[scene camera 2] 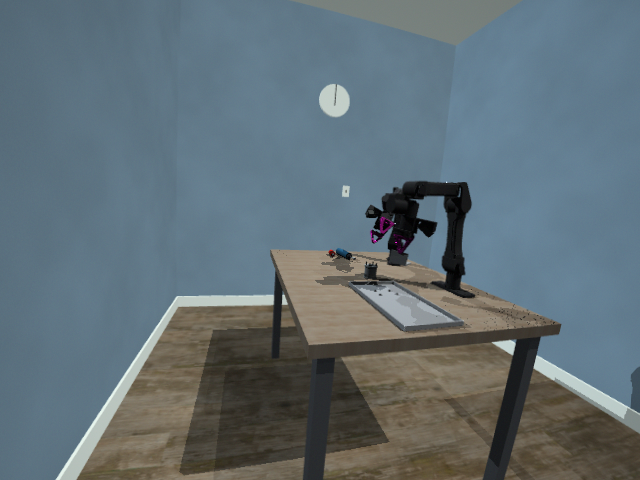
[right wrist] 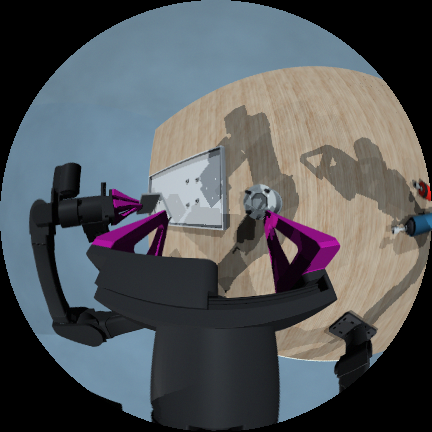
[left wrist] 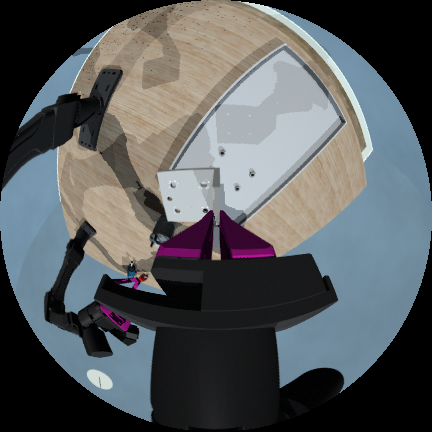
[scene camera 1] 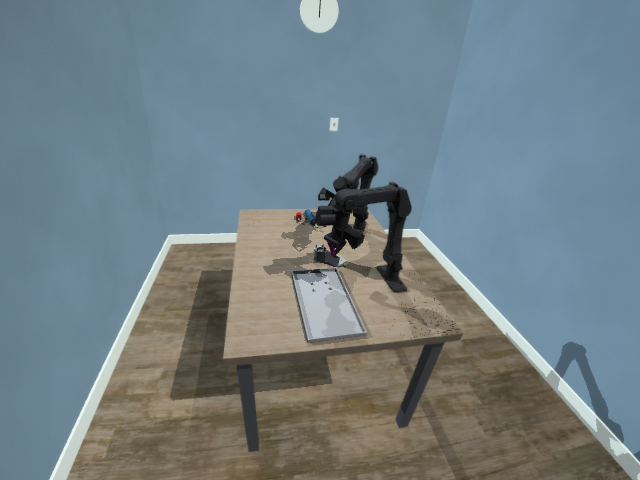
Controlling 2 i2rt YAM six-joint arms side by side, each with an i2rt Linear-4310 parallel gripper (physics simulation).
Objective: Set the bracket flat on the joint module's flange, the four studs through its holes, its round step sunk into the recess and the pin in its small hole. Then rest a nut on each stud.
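Frame: origin at the left arm's base, x back, y right, z up, level; centimetres.
Where they show: left gripper, between the fingertips: (scene camera 2: 400, 253) (right wrist: 140, 204) (left wrist: 216, 215) (scene camera 1: 333, 255); right gripper, between the fingertips: (scene camera 2: 377, 238) (right wrist: 215, 215) (left wrist: 138, 287); left arm's base, origin of its link: (scene camera 2: 451, 289) (left wrist: 95, 108) (scene camera 1: 390, 278); right arm's base, origin of its link: (right wrist: 354, 330) (left wrist: 84, 231) (scene camera 1: 358, 228).
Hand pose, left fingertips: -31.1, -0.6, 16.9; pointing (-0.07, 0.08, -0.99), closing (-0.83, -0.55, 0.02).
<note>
Things, the pixels of their centre, and the offset from my left fingertips, as dx, dy, dz.
- joint module, middle of its body: (right wrist: 262, 202) (left wrist: 162, 234) (scene camera 2: 370, 269) (scene camera 1: 319, 252) +1.4, +23.2, -13.2
- grey L-shaped bracket, middle of its body: (left wrist: 186, 205) (right wrist: 152, 213) (scene camera 2: 401, 257) (scene camera 1: 336, 256) +2.4, +2.1, -2.2
- shallow grey tray, middle of its body: (left wrist: 262, 139) (right wrist: 173, 193) (scene camera 2: 397, 300) (scene camera 1: 324, 299) -4.9, -8.5, -16.1
- blue tool, middle of its body: (left wrist: 130, 270) (scene camera 1: 311, 219) (scene camera 2: 345, 254) +7.7, +65.0, -14.9
- red tool, middle of its body: (scene camera 2: 332, 253) (scene camera 1: 298, 217) +0.1, +69.0, -15.2
The joint module (scene camera 1: 320, 254) (scene camera 2: 370, 271) (left wrist: 164, 231) (right wrist: 275, 200) stands upright on the table, its studs pointing up. My left gripper (left wrist: 216, 215) (right wrist: 140, 204) is shut on the grey L-shaped bracket (scene camera 1: 332, 258) (scene camera 2: 398, 258) (left wrist: 190, 194) (right wrist: 150, 202). The bracket is held off the module, to its right in scene camera 2; its holed plate shows in the left wrist view. My right gripper (right wrist: 215, 215) is open and empty above the table; in its wrist view one fingertip overlaps the module's near edge. Several small nuts (scene camera 1: 326, 282) (left wrist: 252, 173) (right wrist: 187, 181) are in the tray.
The shallow grey tray (scene camera 1: 313, 312) (left wrist: 300, 100) (right wrist: 224, 190) lies beside the module. A blue tool (scene camera 1: 310, 215) (scene camera 2: 343, 253) (right wrist: 420, 225) and a red tool (scene camera 1: 298, 215) (scene camera 2: 331, 253) (right wrist: 424, 191) lie at the table's far end. Both arms reach over the table close together.
</note>
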